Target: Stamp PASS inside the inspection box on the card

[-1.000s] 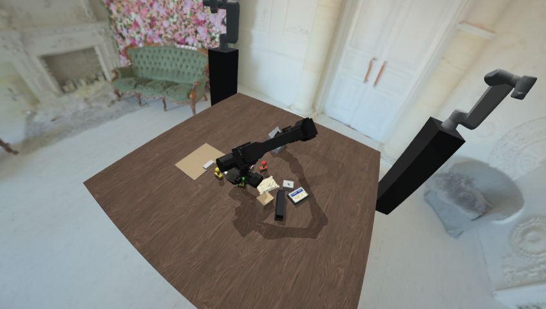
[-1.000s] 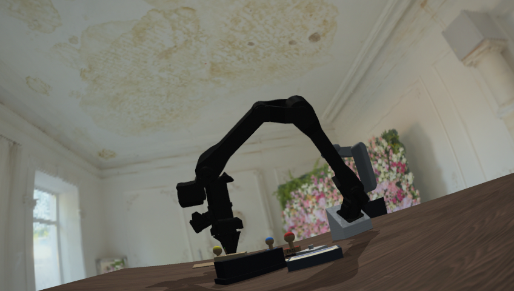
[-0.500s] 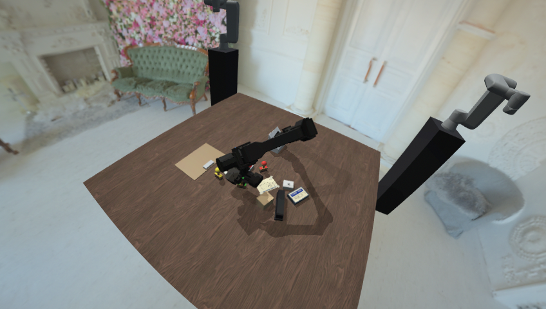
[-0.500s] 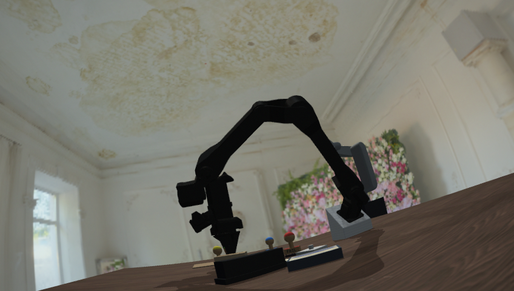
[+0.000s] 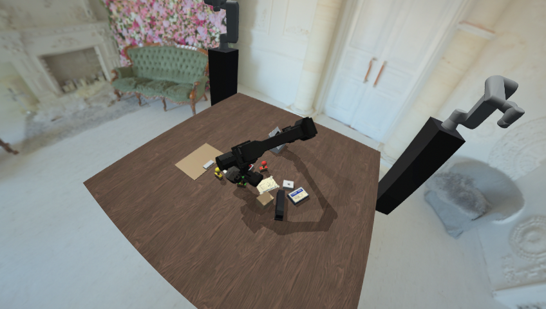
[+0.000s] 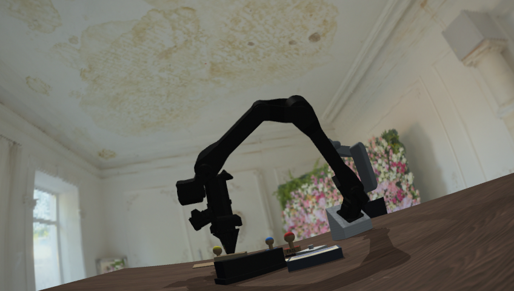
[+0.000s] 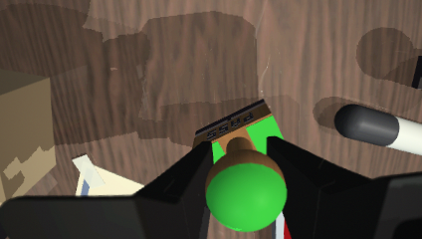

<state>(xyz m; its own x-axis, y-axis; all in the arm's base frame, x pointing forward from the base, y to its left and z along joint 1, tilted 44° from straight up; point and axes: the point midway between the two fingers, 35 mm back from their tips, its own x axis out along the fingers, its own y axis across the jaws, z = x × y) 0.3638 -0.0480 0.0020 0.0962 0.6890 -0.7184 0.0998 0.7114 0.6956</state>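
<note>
Right now my gripper tip is 10 cm past the red ink pad, 4 cm to the left of it and 3 cm above it. The rest, counted from my gripper tip: cream card: 10 cm to the left, 7 cm behind, 3 cm below; then green-knobbed stamp: right at my gripper tip; then white marker: 10 cm to the right, 2 cm below, 2 cm behind.
</note>
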